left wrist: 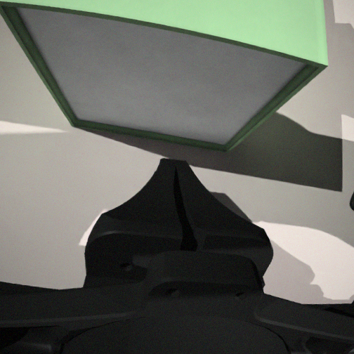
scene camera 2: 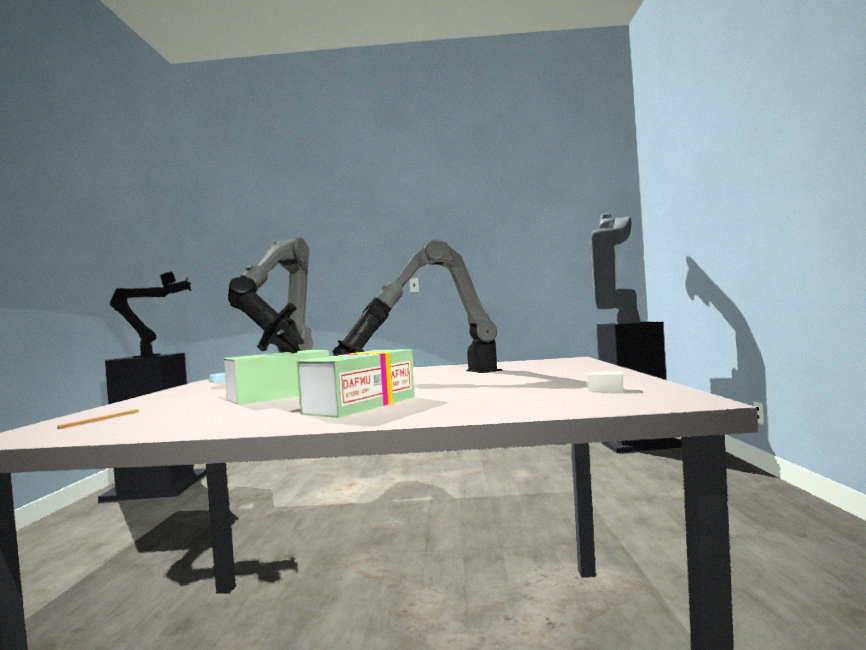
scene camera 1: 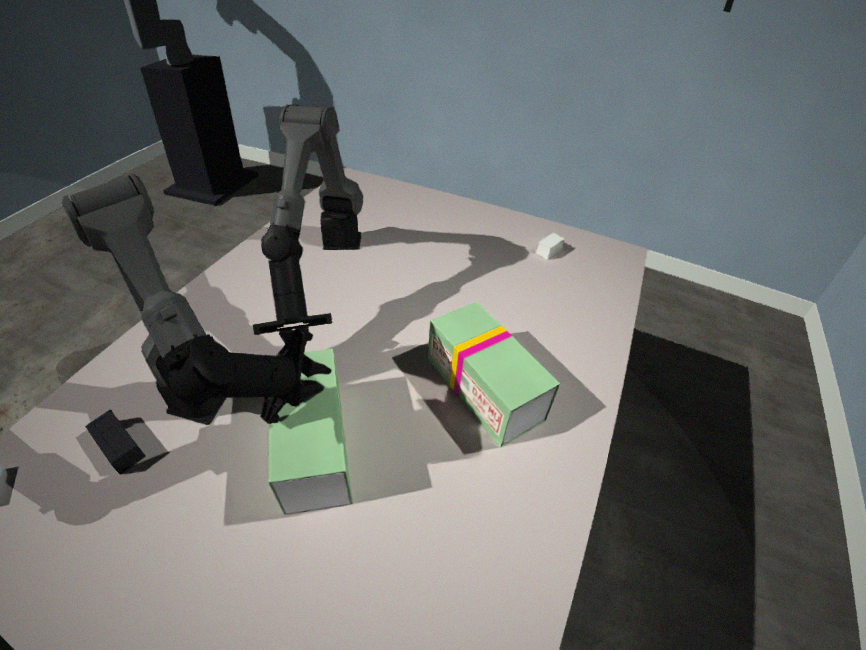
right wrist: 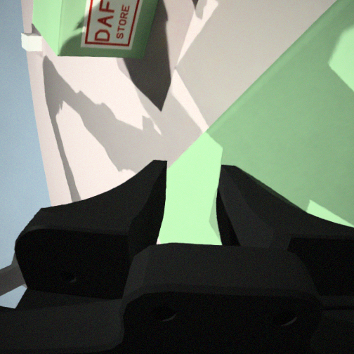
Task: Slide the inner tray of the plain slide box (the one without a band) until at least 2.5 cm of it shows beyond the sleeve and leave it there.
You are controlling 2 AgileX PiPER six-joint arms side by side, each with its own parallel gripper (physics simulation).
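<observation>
The plain green slide box (scene camera 1: 304, 451) (scene camera 2: 269, 377) (left wrist: 225, 15) (right wrist: 285, 130) lies on the table. Its grey inner tray (scene camera 1: 316, 493) (scene camera 2: 230, 381) (left wrist: 160, 75) sits inside the sleeve at both ends; none shows beyond the rim. My left gripper (scene camera 2: 340, 349) (left wrist: 171, 175) is shut, with nothing between its fingers, just outside the tray's far end, low by the face; its tips are hidden in scene camera 1. My right gripper (scene camera 1: 325, 379) (scene camera 2: 294, 349) (right wrist: 192, 181) is partly open over the sleeve's top, with green top showing between its fingers. Whether it touches is not clear.
The banded green box (scene camera 1: 517, 367) (scene camera 2: 360, 384) (right wrist: 107, 20) lies right of the plain box in scene camera 1. A small white block (scene camera 1: 550, 246) (scene camera 2: 605, 382) (right wrist: 32, 42) lies near the table's far edge there. An orange stick (scene camera 2: 97, 418) lies at the left in scene camera 2.
</observation>
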